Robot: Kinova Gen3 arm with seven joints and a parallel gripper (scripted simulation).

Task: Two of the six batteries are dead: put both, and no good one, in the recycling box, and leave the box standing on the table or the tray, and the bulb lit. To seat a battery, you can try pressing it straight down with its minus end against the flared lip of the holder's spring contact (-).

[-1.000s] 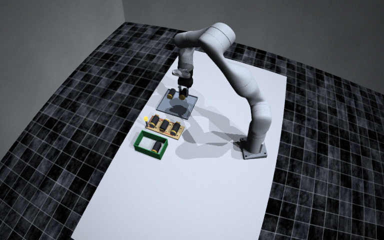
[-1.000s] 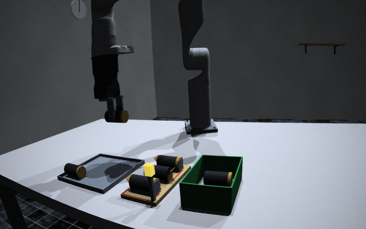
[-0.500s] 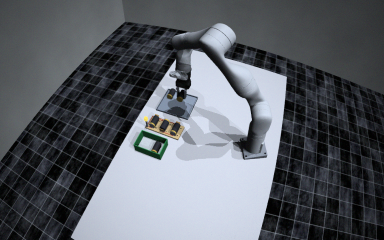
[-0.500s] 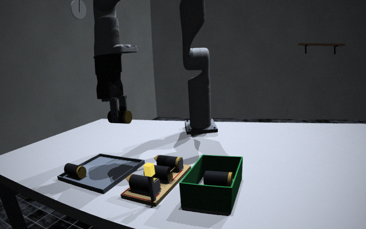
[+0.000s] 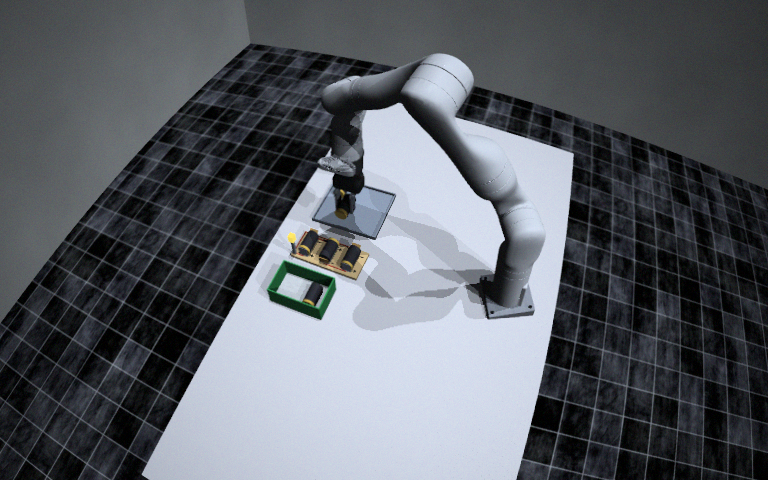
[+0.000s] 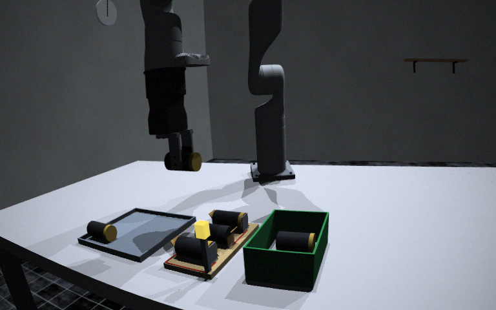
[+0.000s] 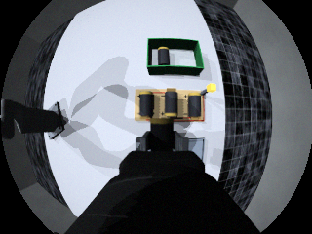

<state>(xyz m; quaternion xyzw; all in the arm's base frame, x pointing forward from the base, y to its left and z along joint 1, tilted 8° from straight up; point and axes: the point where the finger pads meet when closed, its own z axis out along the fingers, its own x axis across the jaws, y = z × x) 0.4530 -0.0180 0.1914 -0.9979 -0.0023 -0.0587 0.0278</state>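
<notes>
The green recycling box lies 40 mm ahead of my hand, 210 mm to the left of it and 140 mm below it. The rest, counted from my hand: grey tray 30 mm ahead, 120 mm to the right, 160 mm below.
</notes>
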